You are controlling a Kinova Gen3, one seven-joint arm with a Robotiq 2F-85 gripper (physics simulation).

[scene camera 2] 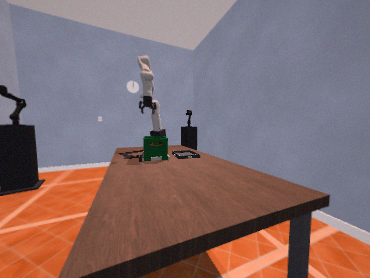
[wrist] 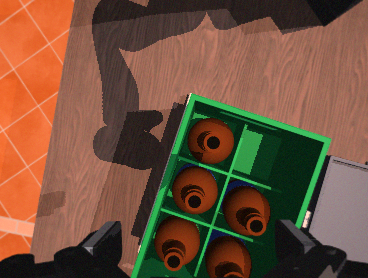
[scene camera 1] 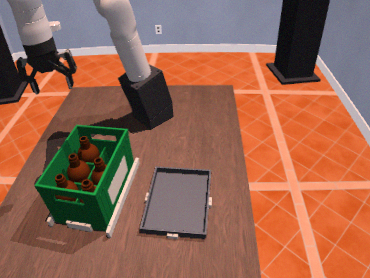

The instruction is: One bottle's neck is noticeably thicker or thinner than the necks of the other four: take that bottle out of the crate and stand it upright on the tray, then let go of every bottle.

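Places are measured from the arm's base along level axes (x up, y left, z back), in centimetres.
Pixels of known places: gripper, between the fingertips: (scene camera 2: 148,114) (wrist: 197,237) (scene camera 1: 54,90); arm's base, origin of its link: (scene camera 2: 157,130) (scene camera 1: 139,74).
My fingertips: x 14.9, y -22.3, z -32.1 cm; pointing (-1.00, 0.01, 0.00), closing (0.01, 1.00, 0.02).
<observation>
Ahead of a thing's pixels: the offset from my fingertips to its top centre. "spot": to the spot under its first point. Level surfaces: height alone.
The green crate {dx -19.8, dy +3.9, dz -5.1 cm} (scene camera 1: 74,214) (scene camera 2: 155,154) (wrist: 260,116) holds five brown bottles, upright in its compartments. In the wrist view, the left column holds a far bottle {dx -21.0, dy +2.3, dz +4.4 cm} (wrist: 210,142), a middle bottle {dx -21.0, dy -0.2, dz -3.5 cm} (wrist: 194,189) and a near bottle {dx -21.0, dy -3.1, dz -11.7 cm} (wrist: 177,240); the right column holds a middle bottle {dx -21.0, dy +8.0, dz -6.7 cm} (wrist: 246,209) and a near bottle {spot: dx -25.1, dy +4.7, dz -12.9 cm} (wrist: 227,257), partly cut off. The far right compartment is empty. I cannot tell which neck differs. The grey tray {dx -34.8, dy +30.3, dz -13.2 cm} (scene camera 1: 177,200) (scene camera 2: 186,154) (wrist: 347,187) is empty. My gripper (scene camera 1: 53,89) (scene camera 2: 148,111) (wrist: 197,237) is open and empty, high above the crate, pointing down.
White strips {spot: dx -34.9, dy +13.1, dz -10.4 cm} (scene camera 1: 123,197) border the crate on the wooden table {dx -37.3 cm} (scene camera 1: 200,117) (scene camera 2: 190,200) (wrist: 165,75). The crate's walls and dividers stand around the bottles. The robot's black base (scene camera 1: 147,97) stands behind the crate and tray. Black pedestals (scene camera 1: 299,42) (scene camera 2: 189,137) stand beyond the table.
</observation>
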